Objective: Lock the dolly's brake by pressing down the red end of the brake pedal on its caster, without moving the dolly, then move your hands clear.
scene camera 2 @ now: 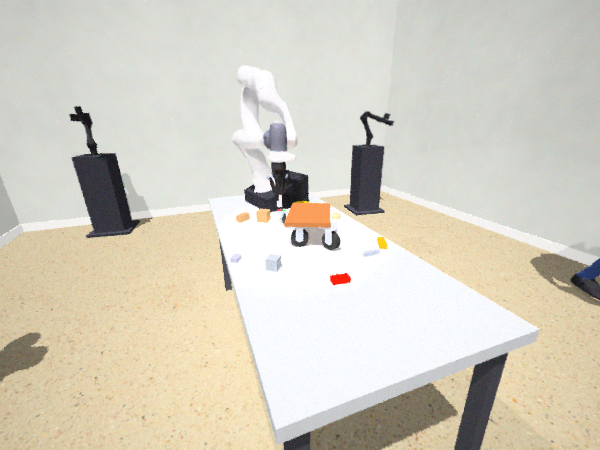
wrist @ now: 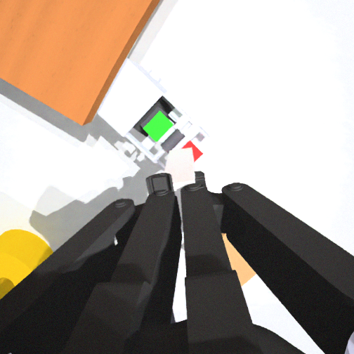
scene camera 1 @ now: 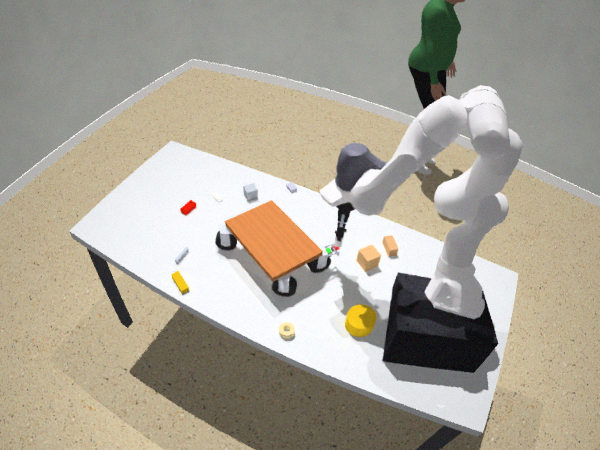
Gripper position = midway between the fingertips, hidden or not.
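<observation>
My gripper point(wrist: 183, 166) is there for me to see. I see a dolly point(scene camera 1: 272, 239) too, and scene camera 2 shows the dolly point(scene camera 2: 300, 215) as well, while in the wrist view I find the dolly point(wrist: 68, 62). A yellow cylinder point(scene camera 1: 361, 319) is also there.
</observation>
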